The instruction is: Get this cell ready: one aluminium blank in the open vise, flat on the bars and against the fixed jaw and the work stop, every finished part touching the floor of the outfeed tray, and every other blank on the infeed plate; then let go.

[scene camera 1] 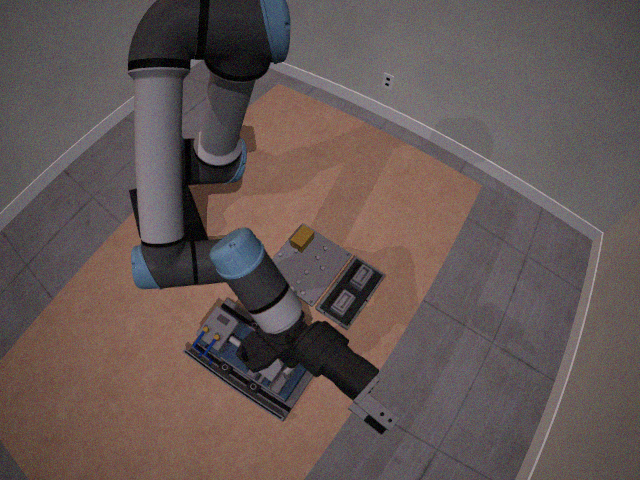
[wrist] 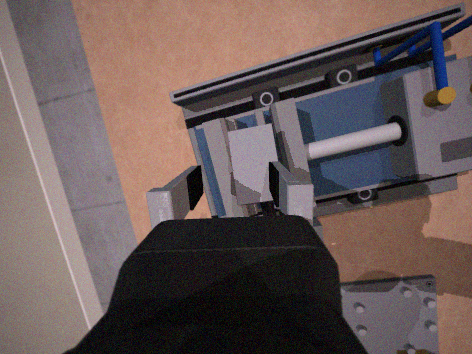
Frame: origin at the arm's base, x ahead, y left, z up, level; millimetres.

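Where they show: hand at its tool point: (scene camera 1: 279,365) (wrist: 234,183).
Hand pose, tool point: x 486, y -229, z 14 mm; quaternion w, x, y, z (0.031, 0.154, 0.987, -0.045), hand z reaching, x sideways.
After its pixels a point has its place.
An aluminium blank (wrist: 251,160) {z -12, x 472, y -238 mm} (scene camera 1: 270,369) {z -14, x 469, y -242 mm} lies in the open vise, between the fixed jaw (wrist: 215,150) and the moving jaw (wrist: 291,142). In the wrist view it looks slightly turned against the jaws, with its near end partly shadowed. Its contact with the bars and the work stop is hidden. My gripper (wrist: 236,186) {z 15, x 486, y -229 mm} is open over the blank's near end, one finger to each side; arm parts hide its tips in the scene view. Two finished parts (scene camera 1: 362,276) {z -109, x 560, y 96 mm} (scene camera 1: 342,302) {z -109, x 541, y 6 mm} lie in the black outfeed tray (scene camera 1: 330,316) {z -124, x 528, y -38 mm}. A yellow block (scene camera 1: 302,237) {z -92, x 368, y 125 mm} sits on the infeed plate (scene camera 1: 336,254) {z -128, x 468, y 136 mm} (wrist: 385,312) {z -128, x 378, y 34 mm}.
The second gripper (scene camera 1: 374,413) on the bracket points outward, past the vise; its finger state is unclear. Blue hoses (wrist: 439,62) {z -27, x 320, y -257 mm} (scene camera 1: 198,338) {z -26, x 284, y -257 mm} with yellow fittings rise at the vise's actuator end. A raised rail (wrist: 320,52) {z -86, x 374, y -312 mm} (scene camera 1: 240,384) {z -116, x 405, y -302 mm} runs along the vise's side.
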